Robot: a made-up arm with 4 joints.
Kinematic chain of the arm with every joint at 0, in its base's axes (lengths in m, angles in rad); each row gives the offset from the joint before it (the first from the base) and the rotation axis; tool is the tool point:
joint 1: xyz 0 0 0.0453 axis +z
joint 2: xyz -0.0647 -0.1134 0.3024 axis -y
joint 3: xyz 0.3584 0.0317 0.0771 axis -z
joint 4: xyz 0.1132 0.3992 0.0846 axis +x
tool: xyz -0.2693 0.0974 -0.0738
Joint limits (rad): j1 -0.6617..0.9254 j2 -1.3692..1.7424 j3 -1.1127..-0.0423 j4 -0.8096..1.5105
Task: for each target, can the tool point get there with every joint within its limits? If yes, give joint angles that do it. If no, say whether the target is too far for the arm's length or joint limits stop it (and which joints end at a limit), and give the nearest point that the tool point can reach.
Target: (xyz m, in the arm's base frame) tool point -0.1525 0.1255 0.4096
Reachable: yes | joints -0.3590 0.0334 -0.9579 -0.2524
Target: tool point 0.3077 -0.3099 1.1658
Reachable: no: joint limits stop it (at a limit: joint 1, joint 3, joint 4) | nearest point 0.0619 -0.0609 0.5958 | short by 0.669 m
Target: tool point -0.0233 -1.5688 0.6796
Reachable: no: too far | nearest point -0.1994 -0.2814 0.4250 | short by 1.324 m
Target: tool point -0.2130 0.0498 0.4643
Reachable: yes | joints 0.0378 -0.0716 -1.0069 0.1733
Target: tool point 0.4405 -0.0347 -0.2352
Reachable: no: joint limits stop it (at a limit: joint 1, joint 2, joint 3, joint 4) | nearest point 0.4141 0.1718 0.2201 | short by 0.501 m
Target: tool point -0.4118 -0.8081 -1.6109
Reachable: no: too far | nearest point -0.1582 -0.2103 0.1509 | short by 1.878 m
